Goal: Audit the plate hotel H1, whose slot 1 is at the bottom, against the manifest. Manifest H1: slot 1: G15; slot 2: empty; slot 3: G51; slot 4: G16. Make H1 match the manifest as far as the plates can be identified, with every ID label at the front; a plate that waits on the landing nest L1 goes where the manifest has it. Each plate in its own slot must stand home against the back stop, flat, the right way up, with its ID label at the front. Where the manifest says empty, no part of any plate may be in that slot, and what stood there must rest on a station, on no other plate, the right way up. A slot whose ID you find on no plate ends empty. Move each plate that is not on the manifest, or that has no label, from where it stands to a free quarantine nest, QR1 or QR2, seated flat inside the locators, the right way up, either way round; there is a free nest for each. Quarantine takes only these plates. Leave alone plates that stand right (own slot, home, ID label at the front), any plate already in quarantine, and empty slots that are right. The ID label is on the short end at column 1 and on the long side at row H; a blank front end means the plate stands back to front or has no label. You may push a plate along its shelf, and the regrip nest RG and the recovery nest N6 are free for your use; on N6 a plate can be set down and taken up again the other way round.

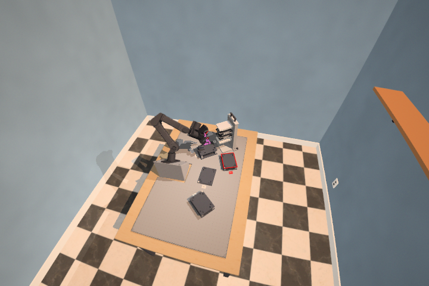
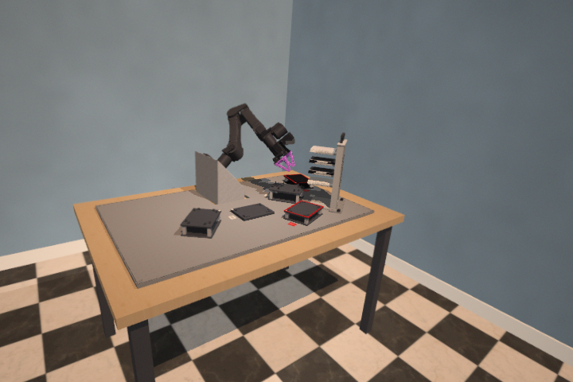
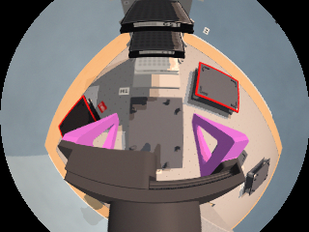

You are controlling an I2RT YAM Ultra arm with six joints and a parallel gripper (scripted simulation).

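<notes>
My gripper is now 12 cm short of the white plate, 11 cm to the right of it and 5 cm above it.
</notes>
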